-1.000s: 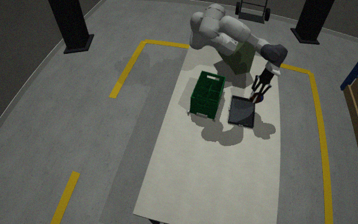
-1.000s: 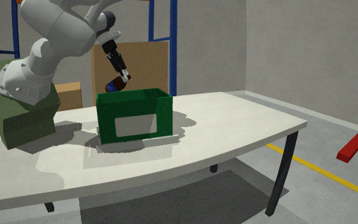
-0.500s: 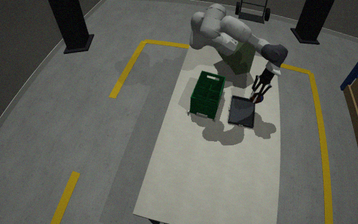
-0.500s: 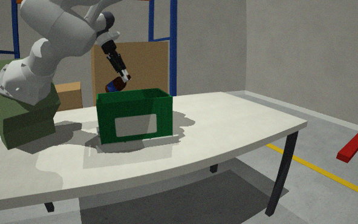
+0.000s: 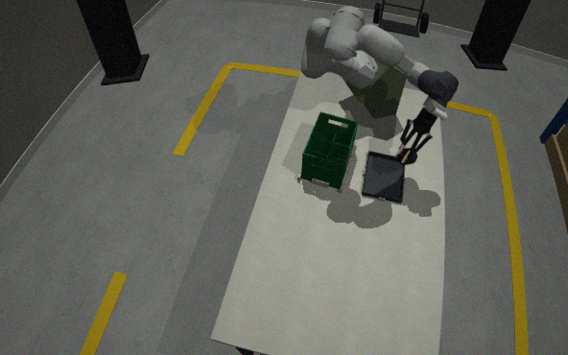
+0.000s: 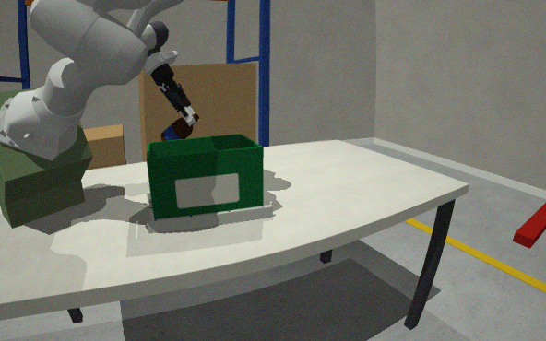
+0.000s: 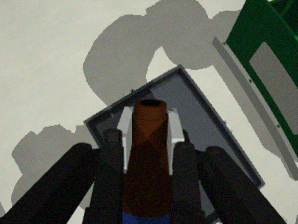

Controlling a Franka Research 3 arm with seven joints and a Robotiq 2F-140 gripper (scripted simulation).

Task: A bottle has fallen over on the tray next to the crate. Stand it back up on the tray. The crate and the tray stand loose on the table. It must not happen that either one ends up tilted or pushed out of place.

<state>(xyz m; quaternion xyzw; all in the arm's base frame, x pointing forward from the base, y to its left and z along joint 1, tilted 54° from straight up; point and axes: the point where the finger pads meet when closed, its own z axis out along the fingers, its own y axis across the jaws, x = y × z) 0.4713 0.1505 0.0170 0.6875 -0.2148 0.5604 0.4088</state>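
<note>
The brown bottle lies 50 mm below my hand, 30 mm to the left of it and 20 mm behind it. Also, from my hand: green crate: 290 mm to the right, 140 mm behind, 130 mm below; then dark grey tray: 200 mm below, 30 mm to the right, 30 mm behind.
</note>
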